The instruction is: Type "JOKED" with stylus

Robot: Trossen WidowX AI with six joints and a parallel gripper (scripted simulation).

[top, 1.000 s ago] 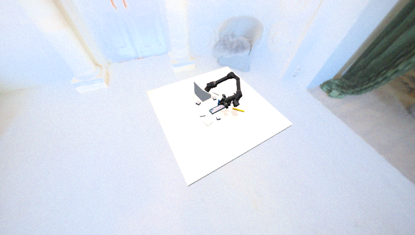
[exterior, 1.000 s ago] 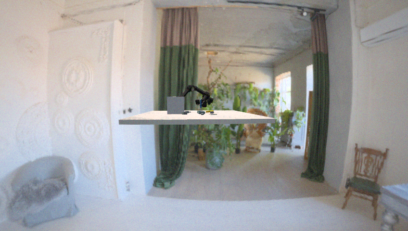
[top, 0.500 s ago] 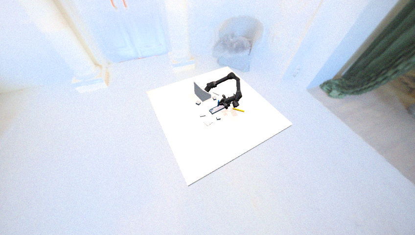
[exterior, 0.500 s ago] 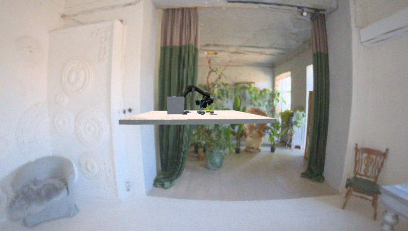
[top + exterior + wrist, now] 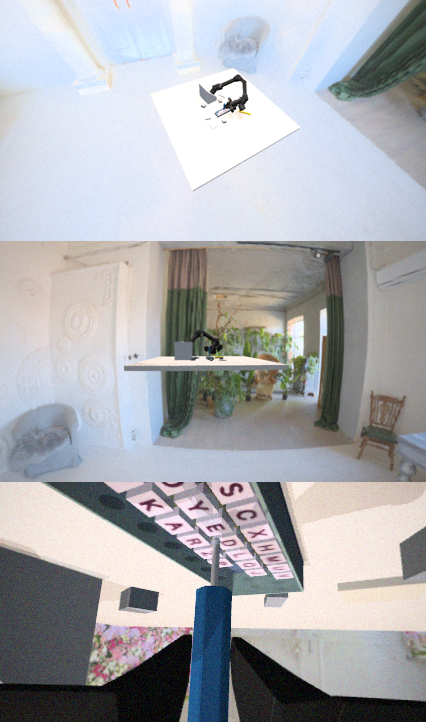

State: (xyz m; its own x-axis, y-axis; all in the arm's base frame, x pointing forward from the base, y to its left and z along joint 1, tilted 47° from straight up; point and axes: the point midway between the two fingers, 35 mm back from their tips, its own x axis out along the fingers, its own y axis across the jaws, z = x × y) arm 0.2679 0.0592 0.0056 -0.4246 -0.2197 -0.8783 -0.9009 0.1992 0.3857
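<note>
My gripper tip is 70 mm to the left of the J key, 60 mm above it and 10 mm short of it. The rest, counted from my gripper tip: blue stylus (10 mm below); then yellow stick (210 mm to the left, 130 mm ahead, 70 mm below); then beige pad (200 mm to the right, 120 mm ahead, 70 mm below).
</note>
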